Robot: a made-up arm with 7 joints. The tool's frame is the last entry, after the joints.
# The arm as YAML. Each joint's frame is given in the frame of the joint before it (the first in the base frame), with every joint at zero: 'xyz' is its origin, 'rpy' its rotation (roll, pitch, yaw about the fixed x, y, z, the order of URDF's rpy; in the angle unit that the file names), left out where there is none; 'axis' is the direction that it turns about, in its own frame. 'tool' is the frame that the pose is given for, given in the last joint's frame.
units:
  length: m
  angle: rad
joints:
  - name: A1
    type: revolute
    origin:
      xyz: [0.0, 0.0, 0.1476]
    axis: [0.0, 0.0, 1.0]
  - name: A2
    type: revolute
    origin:
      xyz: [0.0, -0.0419, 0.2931]
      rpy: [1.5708, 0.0, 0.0]
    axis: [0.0, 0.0, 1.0]
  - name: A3
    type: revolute
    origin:
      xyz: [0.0, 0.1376, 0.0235]
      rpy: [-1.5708, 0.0, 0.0]
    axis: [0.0, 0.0, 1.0]
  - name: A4
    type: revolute
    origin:
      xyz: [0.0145, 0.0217, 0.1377]
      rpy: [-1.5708, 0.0, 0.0]
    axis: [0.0, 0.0, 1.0]
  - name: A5
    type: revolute
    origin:
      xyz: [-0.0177, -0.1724, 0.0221]
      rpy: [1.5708, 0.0, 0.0]
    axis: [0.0, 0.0, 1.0]
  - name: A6
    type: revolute
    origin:
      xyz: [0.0, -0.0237, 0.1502]
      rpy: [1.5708, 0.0, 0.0]
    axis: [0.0, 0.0, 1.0]
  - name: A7
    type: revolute
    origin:
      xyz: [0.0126, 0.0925, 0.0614]
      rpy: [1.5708, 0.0, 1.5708]
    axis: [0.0, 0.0, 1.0]
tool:
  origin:
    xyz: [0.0, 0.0, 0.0]
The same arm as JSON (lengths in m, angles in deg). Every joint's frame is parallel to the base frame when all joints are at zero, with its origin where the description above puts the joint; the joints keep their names.
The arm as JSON. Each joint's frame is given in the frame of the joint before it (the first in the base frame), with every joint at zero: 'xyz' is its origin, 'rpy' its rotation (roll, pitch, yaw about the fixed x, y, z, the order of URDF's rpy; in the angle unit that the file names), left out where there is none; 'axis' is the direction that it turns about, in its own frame. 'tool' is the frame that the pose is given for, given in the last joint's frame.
{
  "units": {
    "length": "m",
    "angle": "deg"
  },
  "joints": [
    {
      "name": "A1",
      "type": "revolute",
      "origin": {
        "xyz": [
          0.0,
          0.0,
          0.1476
        ]
      },
      "axis": "+z"
    },
    {
      "name": "A2",
      "type": "revolute",
      "origin": {
        "xyz": [
          0.0,
          -0.0419,
          0.2931
        ]
      },
      "axis": "-y"
    },
    {
      "name": "A3",
      "type": "revolute",
      "origin": {
        "xyz": [
          0.0,
          -0.0235,
          0.1376
        ]
      },
      "axis": "+z"
    },
    {
      "name": "A4",
      "type": "revolute",
      "origin": {
        "xyz": [
          0.0145,
          0.0217,
          0.1377
        ]
      },
      "axis": "+y"
    },
    {
      "name": "A5",
      "type": "revolute",
      "origin": {
        "xyz": [
          -0.0177,
          0.0221,
          0.1724
        ]
      },
      "axis": "+z"
    },
    {
      "name": "A6",
      "type": "revolute",
      "origin": {
        "xyz": [
          0.0,
          -0.0237,
          0.1502
        ]
      },
      "axis": "-y"
    },
    {
      "name": "A7",
      "type": "revolute",
      "origin": {
        "xyz": [
          0.0126,
          -0.0614,
          0.0925
        ]
      },
      "axis": "+x"
    }
  ],
  "tool": {
    "origin": {
      "xyz": [
        0.0,
        0.0,
        0.0
      ],
      "rpy": [
        -180.0,
        -90.0,
        0.0
      ]
    }
  }
}

